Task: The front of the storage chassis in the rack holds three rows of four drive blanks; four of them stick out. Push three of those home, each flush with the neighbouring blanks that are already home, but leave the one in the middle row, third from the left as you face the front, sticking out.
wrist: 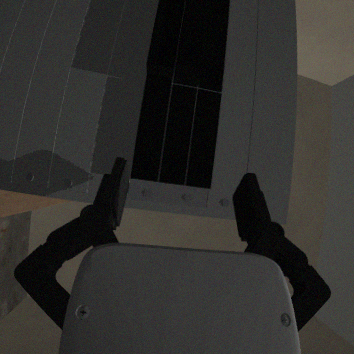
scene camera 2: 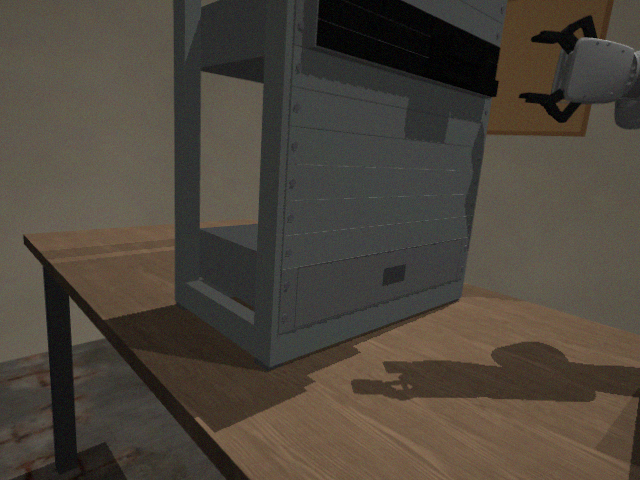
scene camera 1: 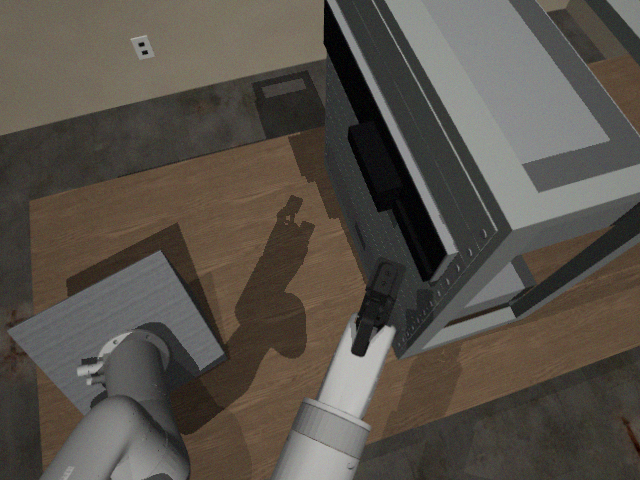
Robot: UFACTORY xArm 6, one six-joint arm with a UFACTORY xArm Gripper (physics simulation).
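Seen in the pictures: gripper, fingertip midpoint: [wrist: 184,177] [scene camera 2: 528,67] [scene camera 1: 388,277]; arm's base at its link origin: [scene camera 1: 133,358].
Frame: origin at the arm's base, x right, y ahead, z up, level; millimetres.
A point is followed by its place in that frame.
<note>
The black storage chassis [scene camera 1: 338,56] @[x -276, y 462, z 344 mm] [scene camera 2: 361,31] @[x -279, y 461, z 337 mm] [wrist: 172,130] @[x 33, y 471, z 343 mm] sits in the grey rack [scene camera 1: 522,206] @[x 102, y 509, z 503 mm] [scene camera 2: 268,206] @[x -384, y 495, z 117 mm] [wrist: 272,100] @[x -34, y 484, z 465 mm]. In scene camera 1, a dark block of drive blank [scene camera 1: 374,165] @[x -60, y 444, z 363 mm] stands out from the front, right of its centre as one faces it. A narrower dark edge runs on toward the right end. In the wrist view, thin lines mark the blanks' rows; which blanks stand out is hard to tell in the dark. My gripper [scene camera 1: 387,276] @[x 85, y 414, z 353 mm] [scene camera 2: 528,67] @[x 85, y 414, z 353 mm] [wrist: 184,177] @[x 85, y 414, z 353 mm] is wide open and empty, apart from the front, near the chassis's right end.
The rack stands on a wooden table [scene camera 1: 248,186] @[x -375, y 281, z -104 mm] [scene camera 2: 439,439] @[x -308, y 263, z -104 mm]. Grey panels with screws lie below the chassis. The arm's base is on a grey plate [scene camera 1: 67,330] @[x -52, y -75, z 90 mm]. A brown board [scene camera 2: 537,113] hangs on the wall behind the gripper in scene camera 2.
</note>
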